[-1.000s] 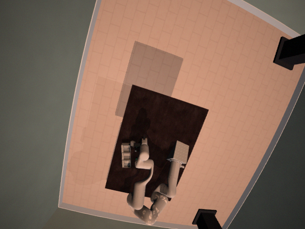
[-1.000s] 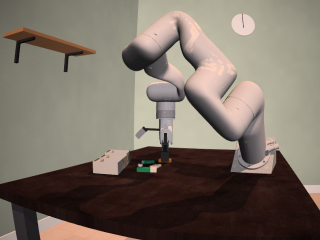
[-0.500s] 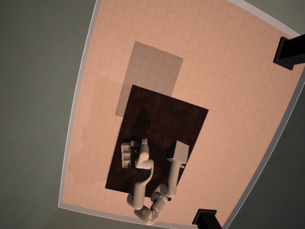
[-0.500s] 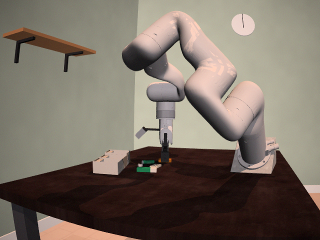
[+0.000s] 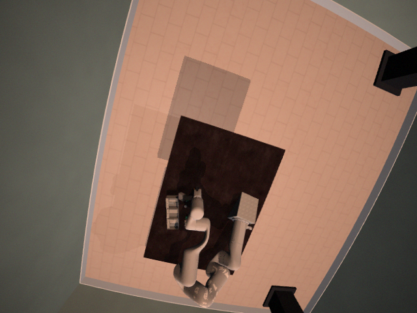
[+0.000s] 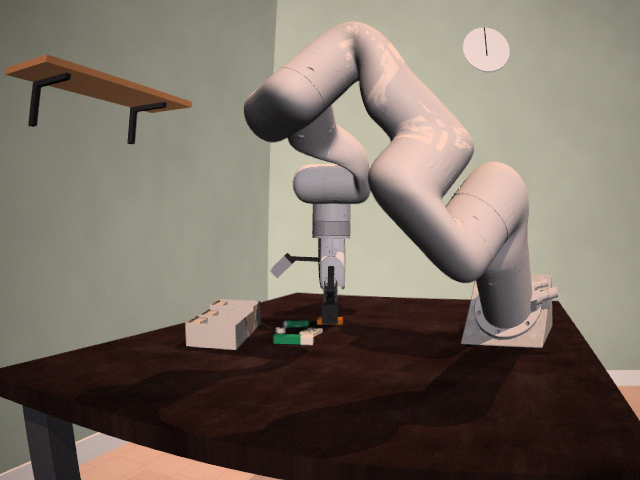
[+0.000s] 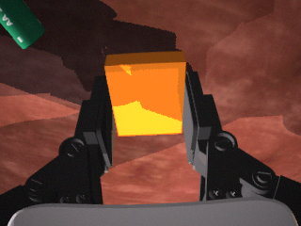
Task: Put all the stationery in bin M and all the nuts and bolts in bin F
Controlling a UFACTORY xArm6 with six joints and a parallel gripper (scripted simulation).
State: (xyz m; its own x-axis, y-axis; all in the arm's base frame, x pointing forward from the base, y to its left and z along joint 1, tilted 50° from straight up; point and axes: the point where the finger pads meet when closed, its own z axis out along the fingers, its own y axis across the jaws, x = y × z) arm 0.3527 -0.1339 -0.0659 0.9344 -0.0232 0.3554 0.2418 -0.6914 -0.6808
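My hand is 140 mm short of the pale double bin and 200 mm to the right of it. From my hand the other things lie so: cream domino: 130 mm to the left, 20 mm below; then orange block: 20 mm below; then green cylinder: 50 mm ahead, 80 mm to the left, 10 mm below.
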